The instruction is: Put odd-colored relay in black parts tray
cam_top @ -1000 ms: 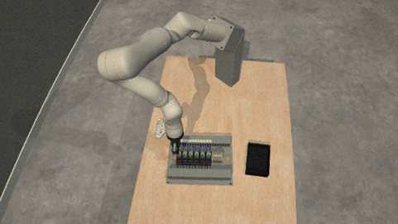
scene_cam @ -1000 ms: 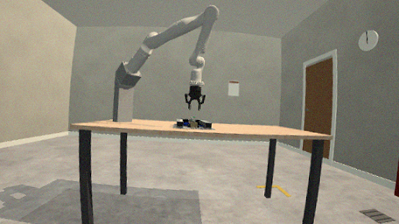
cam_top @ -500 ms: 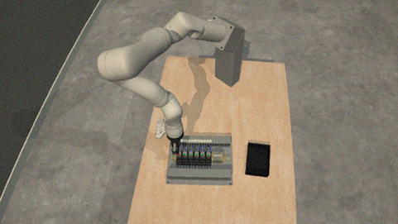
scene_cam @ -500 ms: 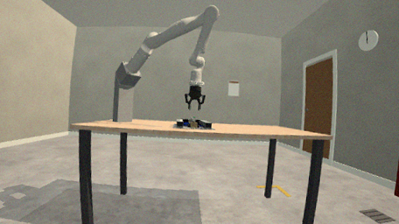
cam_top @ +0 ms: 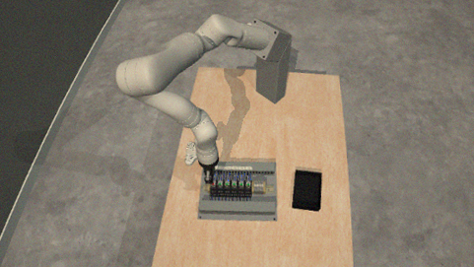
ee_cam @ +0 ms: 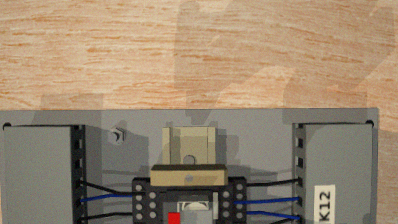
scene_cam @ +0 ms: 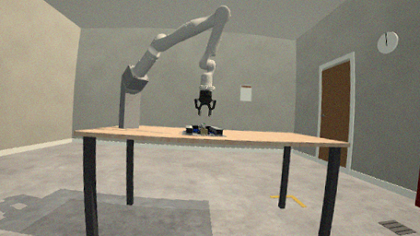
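The relay is 8 cm below my hand. Also, from my hand: grey relay panel: 3 cm ahead, 10 cm to the left, 11 cm below; black parts tray: 13 cm ahead, 36 cm to the left, 12 cm below.
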